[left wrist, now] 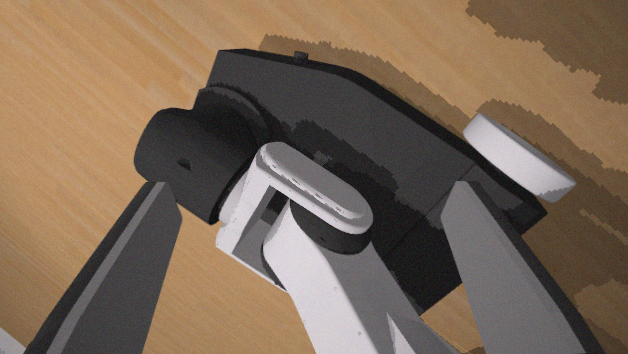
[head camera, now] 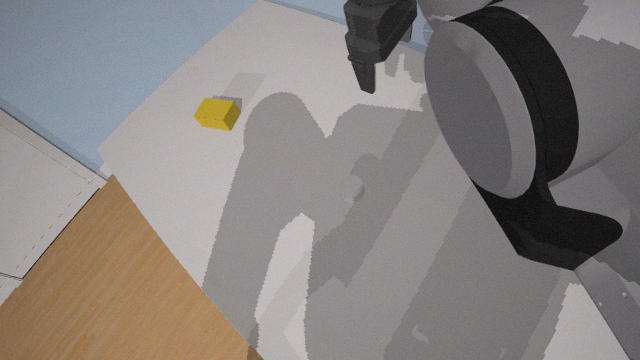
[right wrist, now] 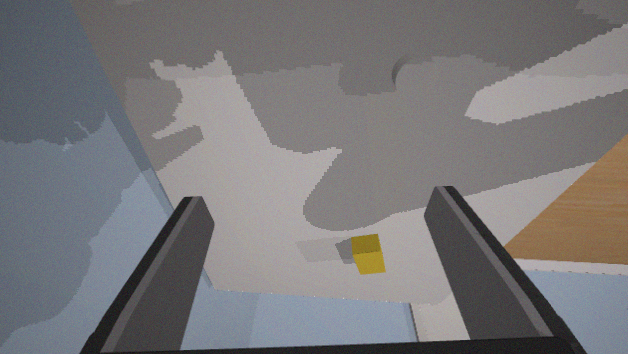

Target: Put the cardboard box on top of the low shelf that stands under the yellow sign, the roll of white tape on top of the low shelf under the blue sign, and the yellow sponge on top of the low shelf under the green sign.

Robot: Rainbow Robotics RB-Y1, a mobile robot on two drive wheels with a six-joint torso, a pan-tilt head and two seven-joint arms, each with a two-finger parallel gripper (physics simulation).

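The yellow sponge lies on a white flat top, near its far left corner. It also shows in the right wrist view, small and far below the fingers. A low white round thing, seemingly the roll of white tape, sits in shadow near the middle of the top; it shows faintly in the right wrist view. My right gripper is open and empty, raised high above the top's far edge. My left gripper is open and empty, pointing at my own base. The cardboard box and the signs are hidden.
Blue floor lies beyond the white top, and wooden floor at the lower left. My right arm's large joint fills the right of the head view. My dark base and a white disc fill the left wrist view.
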